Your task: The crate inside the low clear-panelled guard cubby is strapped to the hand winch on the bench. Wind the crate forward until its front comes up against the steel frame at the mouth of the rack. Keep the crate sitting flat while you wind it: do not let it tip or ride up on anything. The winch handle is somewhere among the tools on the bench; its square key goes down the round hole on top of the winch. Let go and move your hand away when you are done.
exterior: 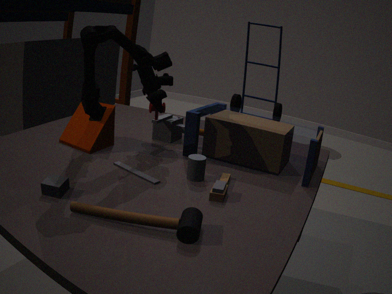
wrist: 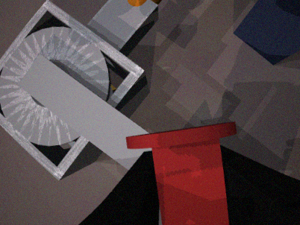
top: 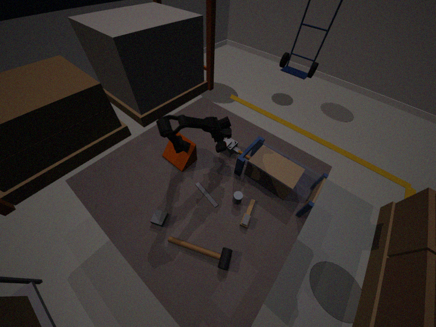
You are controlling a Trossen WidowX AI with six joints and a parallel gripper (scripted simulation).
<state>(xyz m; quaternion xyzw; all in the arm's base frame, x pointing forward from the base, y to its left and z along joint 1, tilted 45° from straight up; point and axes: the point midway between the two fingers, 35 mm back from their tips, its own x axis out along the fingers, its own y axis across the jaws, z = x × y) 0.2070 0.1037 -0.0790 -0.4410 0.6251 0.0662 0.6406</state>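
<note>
Now: gripper tip 10 cm above the grey winch, 8 cm to the right of it and 2 cm past it. From my gripper tip the other things lie so: flat grey bar 29 cm to the right, 13 cm below, 7 cm ahead; red knob 1 cm to the right, 1 cm behind; small wooden tool 34 cm ahead, 26 cm to the right, 11 cm below.
</note>
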